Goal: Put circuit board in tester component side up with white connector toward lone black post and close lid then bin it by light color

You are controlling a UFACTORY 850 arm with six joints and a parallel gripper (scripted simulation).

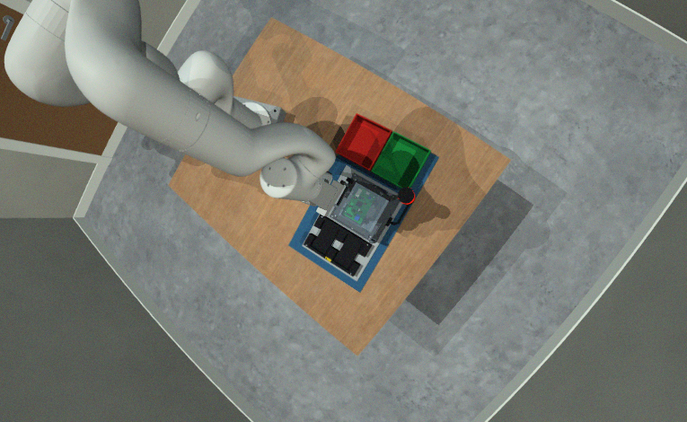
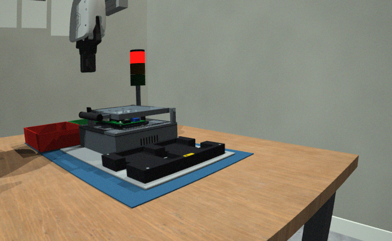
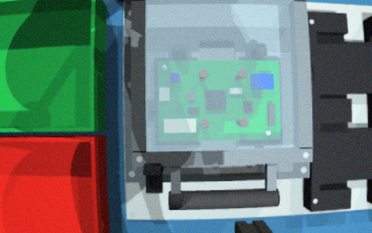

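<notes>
Now: hand 10 mm short of the black hook, 60 mm to the right of it and 120 mm above it. Also, from my hand: see-through lid 90 mm ahead, 10 mm to the left, 120 mm below; then green circuit board 80 mm ahead, 10 mm to the left, 140 mm below; then red bin 40 mm behind, 200 mm to the left, 190 mm below.
</notes>
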